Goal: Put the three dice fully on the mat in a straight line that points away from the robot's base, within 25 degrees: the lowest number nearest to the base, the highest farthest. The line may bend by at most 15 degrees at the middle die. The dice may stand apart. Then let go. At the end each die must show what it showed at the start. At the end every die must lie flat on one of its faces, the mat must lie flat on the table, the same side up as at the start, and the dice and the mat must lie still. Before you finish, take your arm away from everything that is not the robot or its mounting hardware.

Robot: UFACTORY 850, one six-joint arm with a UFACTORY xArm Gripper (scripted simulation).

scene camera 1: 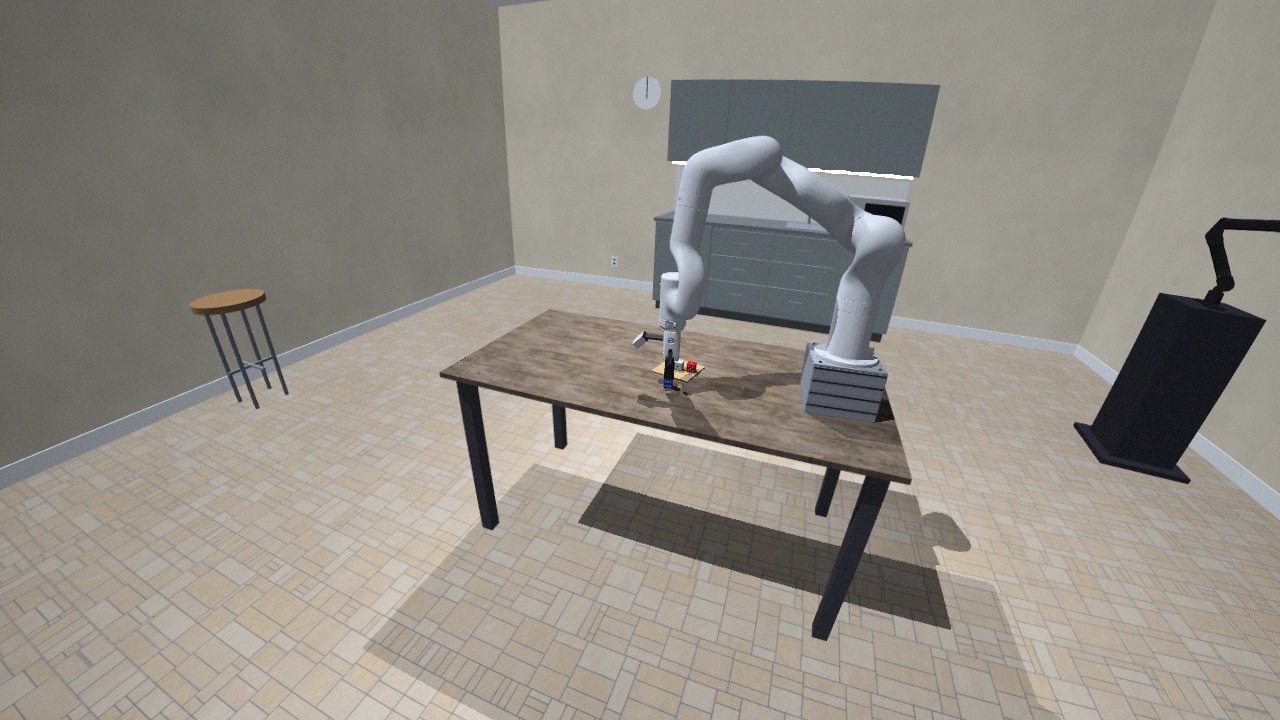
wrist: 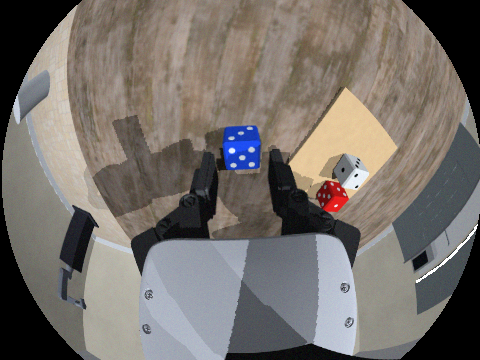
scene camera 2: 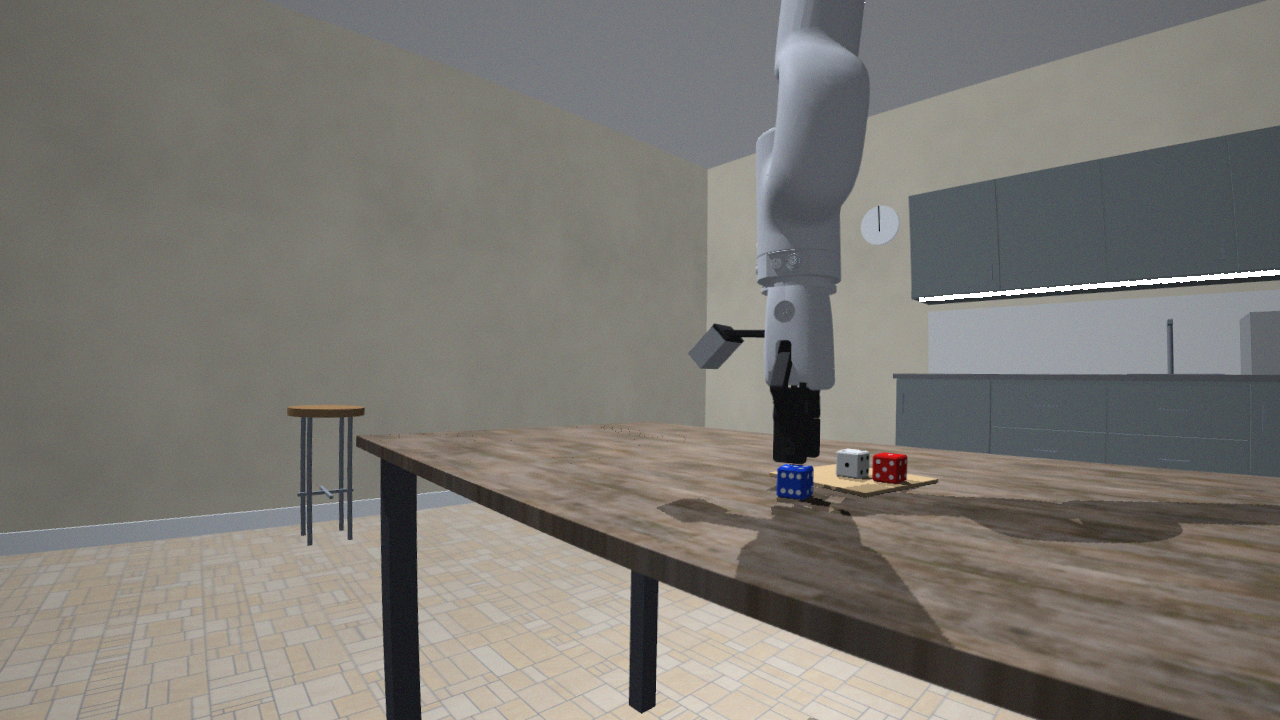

Labels:
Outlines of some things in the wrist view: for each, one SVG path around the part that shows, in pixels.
The gripper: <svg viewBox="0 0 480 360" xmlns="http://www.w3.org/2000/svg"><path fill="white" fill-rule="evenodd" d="M359 229L338 219L335 220L330 213L309 201L308 194L304 190L297 188L290 165L284 165L280 149L272 149L269 154L268 182L273 212L276 212L276 216L282 218L281 236L210 239L207 222L213 219L213 215L216 214L219 179L214 154L204 152L200 169L195 169L190 192L181 197L179 207L162 218L155 228L152 227L135 236L131 241L134 258L142 276L139 295L139 327L145 360L385 360L352 356L356 337L357 304L351 268L353 267L360 242L361 233Z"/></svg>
A red die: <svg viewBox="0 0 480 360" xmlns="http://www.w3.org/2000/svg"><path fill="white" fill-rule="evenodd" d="M326 181L316 194L321 208L325 211L338 212L349 198L340 183Z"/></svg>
A white die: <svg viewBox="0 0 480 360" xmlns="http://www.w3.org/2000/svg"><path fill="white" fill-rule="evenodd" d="M345 153L333 171L342 188L357 190L369 176L369 172L360 158Z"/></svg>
A tan mat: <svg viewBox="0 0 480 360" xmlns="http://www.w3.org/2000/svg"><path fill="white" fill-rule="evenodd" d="M344 86L300 147L285 164L290 165L297 188L303 189L308 194L308 197L318 199L316 194L326 181L339 183L333 170L345 153L360 158L369 172L369 176L357 190L344 188L350 199L374 176L397 149L391 137L372 113Z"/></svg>

